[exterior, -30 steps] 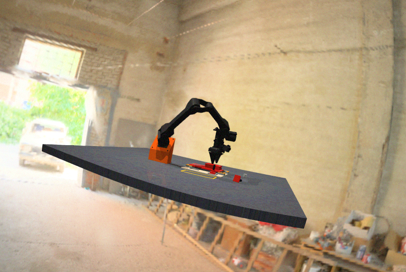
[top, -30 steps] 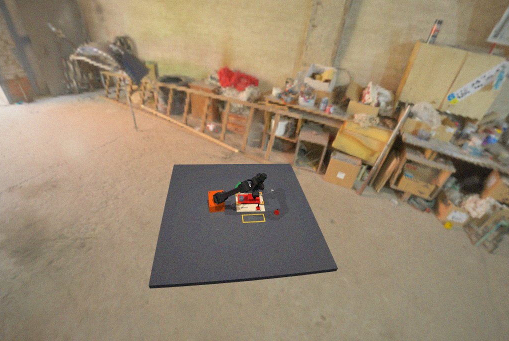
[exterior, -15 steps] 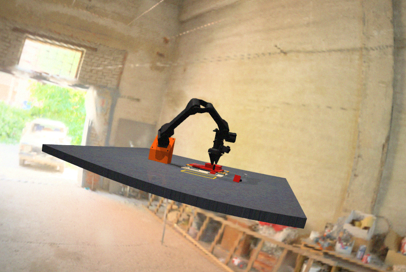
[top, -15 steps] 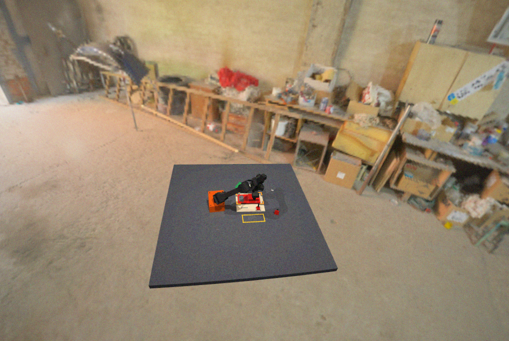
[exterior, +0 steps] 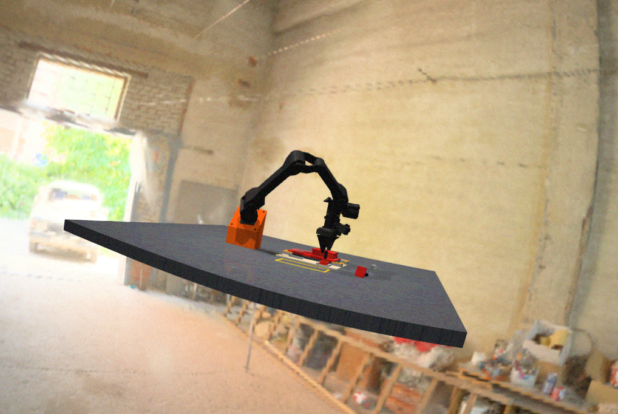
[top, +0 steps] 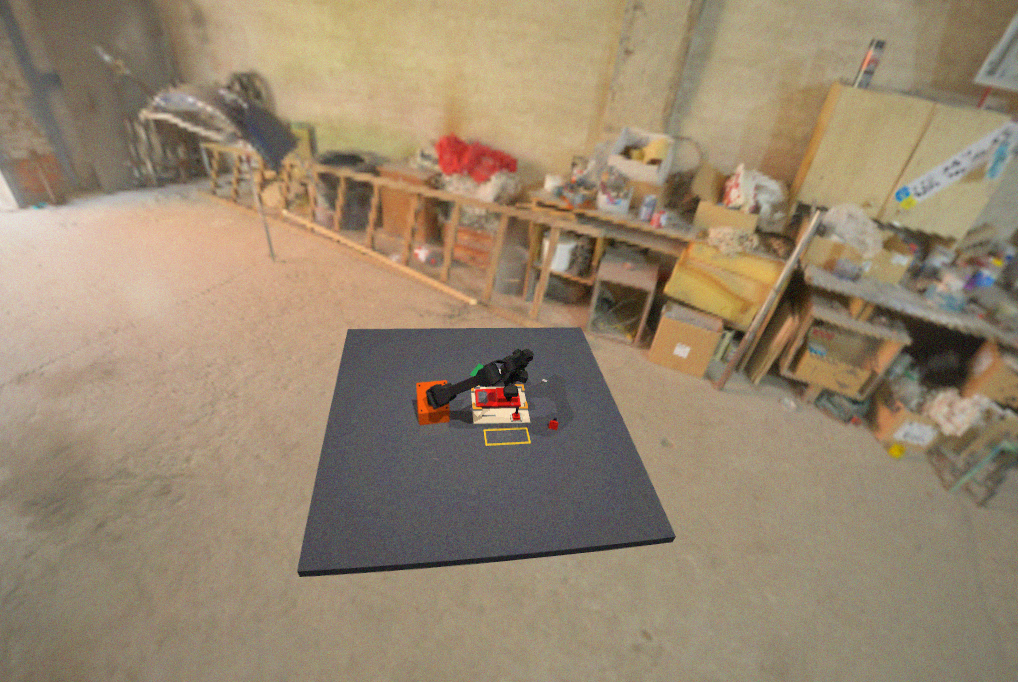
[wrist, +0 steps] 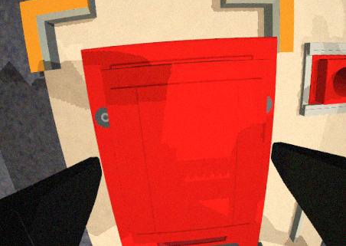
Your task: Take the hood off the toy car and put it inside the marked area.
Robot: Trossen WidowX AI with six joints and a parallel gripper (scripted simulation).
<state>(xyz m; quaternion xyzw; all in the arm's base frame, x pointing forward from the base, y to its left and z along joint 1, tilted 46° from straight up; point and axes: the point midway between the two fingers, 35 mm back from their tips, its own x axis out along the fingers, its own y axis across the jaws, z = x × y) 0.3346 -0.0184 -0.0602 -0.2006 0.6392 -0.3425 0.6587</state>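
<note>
Now: the red hood right at my gripper tip. The rest, counted from my gripper tip: dark ring: 180 mm to the left, 30 mm below, 30 mm ahead; then green square: 220 mm to the left, 70 mm behind, 40 mm below; then grey piece: 220 mm ahead, 70 mm to the left, 30 mm below.
</note>
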